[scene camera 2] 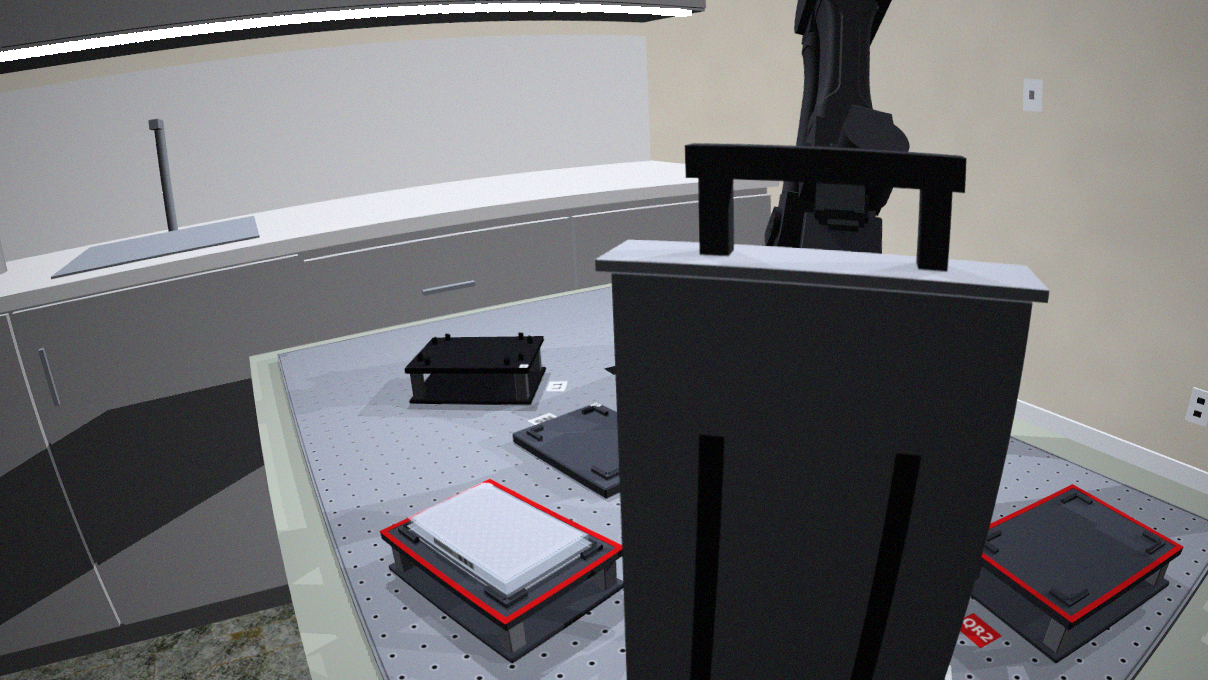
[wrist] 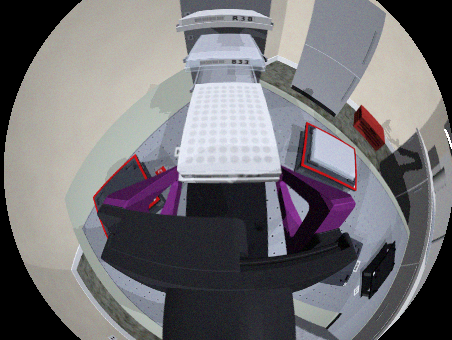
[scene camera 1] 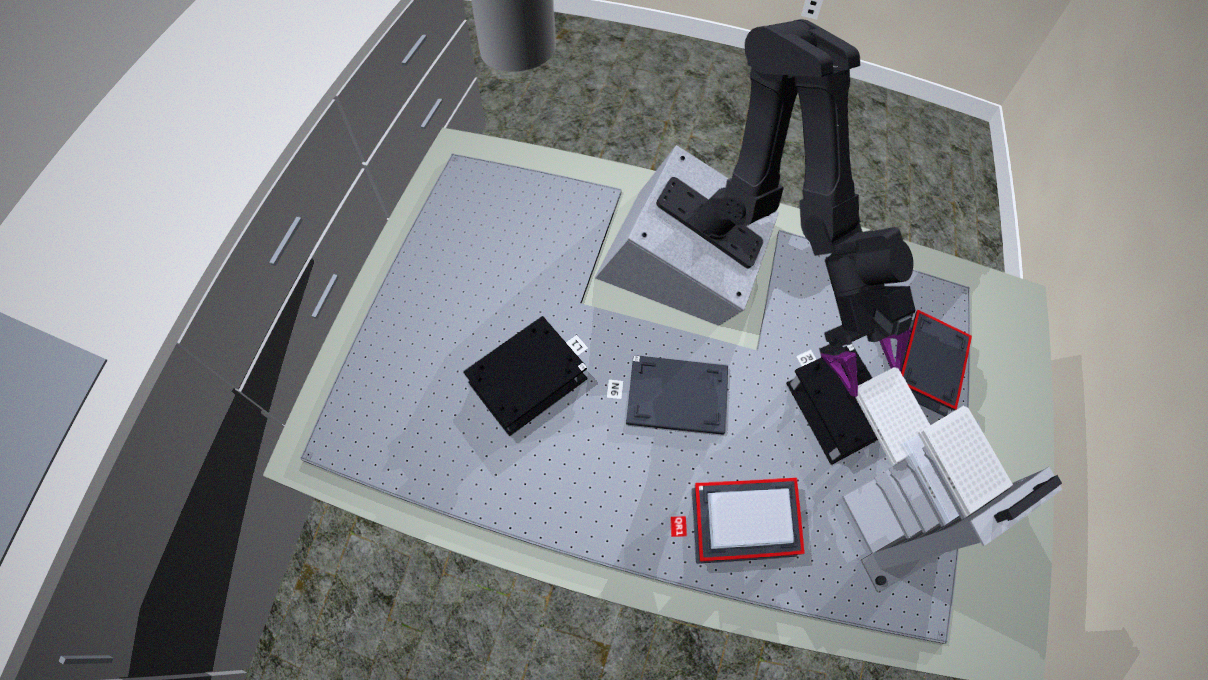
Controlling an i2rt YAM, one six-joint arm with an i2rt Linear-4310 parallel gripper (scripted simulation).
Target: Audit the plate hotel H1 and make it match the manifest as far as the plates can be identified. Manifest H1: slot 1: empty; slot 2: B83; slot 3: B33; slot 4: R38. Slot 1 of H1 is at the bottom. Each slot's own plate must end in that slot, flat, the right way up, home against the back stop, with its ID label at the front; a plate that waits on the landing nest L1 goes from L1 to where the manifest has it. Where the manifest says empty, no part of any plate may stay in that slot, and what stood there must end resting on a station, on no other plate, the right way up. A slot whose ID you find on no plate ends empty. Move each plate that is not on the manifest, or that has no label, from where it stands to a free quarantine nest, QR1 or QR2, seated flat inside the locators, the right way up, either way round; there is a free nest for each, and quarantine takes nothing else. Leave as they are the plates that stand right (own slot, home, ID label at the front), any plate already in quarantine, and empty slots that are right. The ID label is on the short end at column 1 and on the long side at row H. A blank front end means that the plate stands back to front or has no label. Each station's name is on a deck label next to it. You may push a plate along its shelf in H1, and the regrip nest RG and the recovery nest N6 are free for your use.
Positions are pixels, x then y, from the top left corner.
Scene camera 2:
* landing nest L1: 461, 355
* hotel H1: 815, 388
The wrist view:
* gripper: 228, 170
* plate labelled B33: 211, 52
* quarantine nest QR2: 124, 178
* regrip nest RG: 247, 201
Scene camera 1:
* gripper: 876, 385
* plate labelled B33: 913, 447
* quarantine nest QR2: 936, 357
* landing nest L1: 528, 368
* regrip nest RG: 839, 411
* hotel H1: 956, 534
